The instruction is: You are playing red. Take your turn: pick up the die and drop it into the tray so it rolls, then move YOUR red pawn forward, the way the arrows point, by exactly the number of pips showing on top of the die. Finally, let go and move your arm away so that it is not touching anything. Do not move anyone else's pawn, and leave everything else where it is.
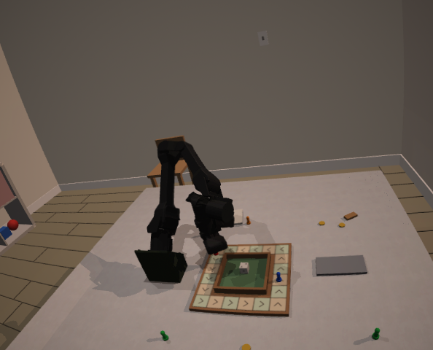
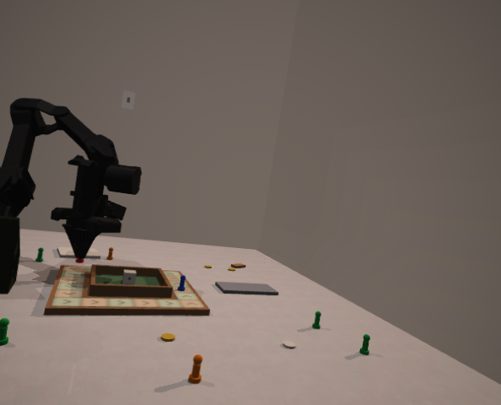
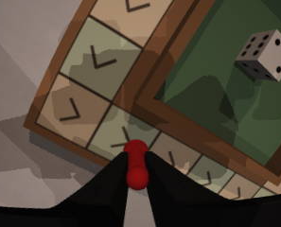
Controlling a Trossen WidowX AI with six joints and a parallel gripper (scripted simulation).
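My gripper tip is 100 mm short of the green-floored tray, 70 mm to the left of it and 40 mm above it. The rest, counted from my gripper tip: blue pawn 210 mm ahead, 100 mm to the right, 20 mm below; then white die 100 mm ahead, 60 mm to the right, 20 mm below; then red pawn 10 mm above.
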